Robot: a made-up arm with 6 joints. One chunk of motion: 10 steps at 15 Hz.
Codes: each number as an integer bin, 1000 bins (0 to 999) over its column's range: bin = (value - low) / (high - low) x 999, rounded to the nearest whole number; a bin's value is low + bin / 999 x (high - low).
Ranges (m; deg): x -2..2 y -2..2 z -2..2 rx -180..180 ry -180..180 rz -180..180
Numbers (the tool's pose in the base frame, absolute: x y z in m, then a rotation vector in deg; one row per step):
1: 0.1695 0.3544 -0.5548 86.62 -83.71 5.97
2: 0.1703 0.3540 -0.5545 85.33 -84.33 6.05
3: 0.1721 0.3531 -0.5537 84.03 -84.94 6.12
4: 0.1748 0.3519 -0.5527 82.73 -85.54 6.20
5: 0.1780 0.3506 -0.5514 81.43 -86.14 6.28
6: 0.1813 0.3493 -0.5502 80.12 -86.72 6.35
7: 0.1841 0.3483 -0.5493 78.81 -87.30 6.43
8: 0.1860 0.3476 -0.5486 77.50 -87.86 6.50
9: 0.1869 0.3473 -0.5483 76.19 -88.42 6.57
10: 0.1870 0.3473 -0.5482 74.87 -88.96 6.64
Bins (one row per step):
1: 542 588 361 740 267 516
2: 542 588 361 736 265 516
3: 542 588 361 733 264 516
4: 543 587 361 729 262 517
5: 544 587 362 725 260 517
6: 545 587 362 722 259 517
7: 545 586 362 718 257 517
8: 546 586 362 715 256 518
9: 546 586 363 711 254 518
10: 546 586 363 707 253 518

